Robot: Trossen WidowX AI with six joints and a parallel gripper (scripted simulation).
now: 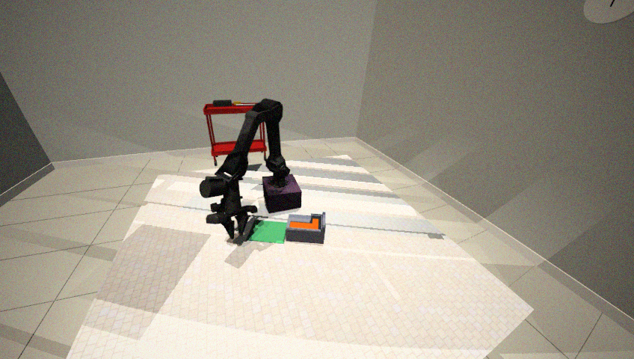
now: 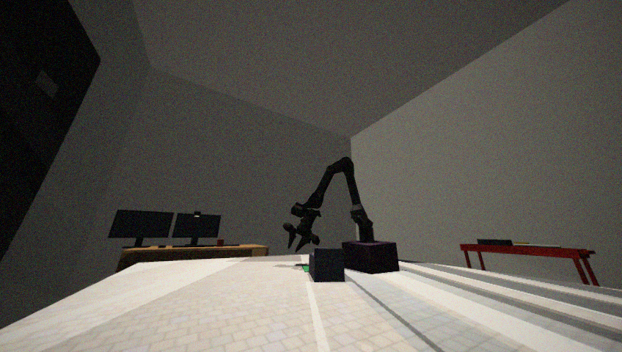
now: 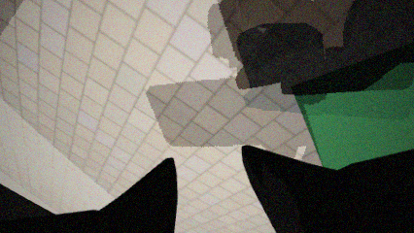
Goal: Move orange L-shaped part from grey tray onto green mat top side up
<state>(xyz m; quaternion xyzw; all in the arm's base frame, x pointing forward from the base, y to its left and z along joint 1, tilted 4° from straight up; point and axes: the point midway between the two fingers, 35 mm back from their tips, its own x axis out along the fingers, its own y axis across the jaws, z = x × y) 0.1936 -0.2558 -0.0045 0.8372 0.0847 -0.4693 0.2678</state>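
The orange L-shaped part lies 6 cm ahead of my gripper tip, 26 cm to the left of it and 1 cm below it. Round my gripper tip: green mat 4 cm behind, 13 cm to the left, 8 cm below.
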